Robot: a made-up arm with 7 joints. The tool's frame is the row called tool. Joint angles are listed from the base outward.
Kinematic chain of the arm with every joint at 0, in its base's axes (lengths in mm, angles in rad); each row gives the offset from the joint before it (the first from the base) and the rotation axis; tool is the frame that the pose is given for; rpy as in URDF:
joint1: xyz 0 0 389.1 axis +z
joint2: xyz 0 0 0 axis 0 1 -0.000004
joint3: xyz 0 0 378.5 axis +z
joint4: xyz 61.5 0 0 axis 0 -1 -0.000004
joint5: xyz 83.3 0 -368 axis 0 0.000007 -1
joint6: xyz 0 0 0 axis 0 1 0.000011
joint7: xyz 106.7 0 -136.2 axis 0 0.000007 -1
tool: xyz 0 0 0 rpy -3.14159 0 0
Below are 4 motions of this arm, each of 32 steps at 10 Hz.
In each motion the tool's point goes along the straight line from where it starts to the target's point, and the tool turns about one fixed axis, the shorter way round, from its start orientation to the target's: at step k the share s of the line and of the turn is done. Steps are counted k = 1, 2, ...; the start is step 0. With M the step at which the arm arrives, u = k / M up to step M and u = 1 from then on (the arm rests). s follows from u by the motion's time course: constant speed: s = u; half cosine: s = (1 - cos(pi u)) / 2; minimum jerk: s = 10 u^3 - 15 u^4 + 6 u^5.
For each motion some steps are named. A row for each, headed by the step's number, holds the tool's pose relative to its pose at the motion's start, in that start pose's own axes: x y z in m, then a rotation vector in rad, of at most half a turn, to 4 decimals.
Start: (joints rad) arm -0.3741 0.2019 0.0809 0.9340 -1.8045 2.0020 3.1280
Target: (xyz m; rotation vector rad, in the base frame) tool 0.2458 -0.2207 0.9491 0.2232 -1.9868 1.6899
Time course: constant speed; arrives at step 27
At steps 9, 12, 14, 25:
9: 0.1370 -0.0446 0.0624 -0.1152 -0.1477 0.0949
12: 0.1827 -0.0595 0.0833 -0.1536 -0.1970 0.1266
14: 0.2132 -0.0694 0.0971 -0.1793 -0.2298 0.1477
25: 0.3806 -0.1239 0.1735 -0.3201 -0.4104 0.2637

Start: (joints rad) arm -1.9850 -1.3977 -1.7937 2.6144 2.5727 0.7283 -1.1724
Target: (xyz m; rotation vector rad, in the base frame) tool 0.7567 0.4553 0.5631 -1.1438 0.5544 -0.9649
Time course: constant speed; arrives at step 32
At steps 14, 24, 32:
14: 0.0358 -0.3370 -0.0366 0.0592 0.2569 -0.7019
24: 0.0613 -0.5778 -0.0628 0.1015 0.4404 -1.2032
32: 0.0817 -0.7703 -0.0837 0.1353 0.5873 -1.6042

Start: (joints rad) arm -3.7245 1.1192 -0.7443 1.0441 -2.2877 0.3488 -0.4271
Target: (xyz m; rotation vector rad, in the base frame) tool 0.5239 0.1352 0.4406 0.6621 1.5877 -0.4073
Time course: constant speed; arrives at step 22
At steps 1, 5, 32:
1: 0.0142 -0.0320 -0.0065 0.0770 0.0114 0.0623
5: 0.0709 -0.1600 -0.0327 0.3848 0.0568 0.3116
32: 0.3120 -0.7040 -0.1437 1.6932 0.2499 1.3713

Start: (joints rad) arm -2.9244 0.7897 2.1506 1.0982 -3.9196 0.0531 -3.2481
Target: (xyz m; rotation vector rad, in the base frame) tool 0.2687 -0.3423 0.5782 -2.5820 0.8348 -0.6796
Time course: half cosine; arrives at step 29
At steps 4, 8, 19, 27, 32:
4: -0.0020 -0.0081 0.0013 0.0230 -0.0564 0.0274
8: -0.0077 -0.0309 0.0048 0.0877 -0.2151 0.1045
19: -0.0322 -0.1288 0.0201 0.3653 -0.8957 0.4352
27: -0.0433 -0.1733 0.0270 0.4917 -1.2056 0.5858
32: -0.0438 -0.1754 0.0274 0.4975 -1.2199 0.5927

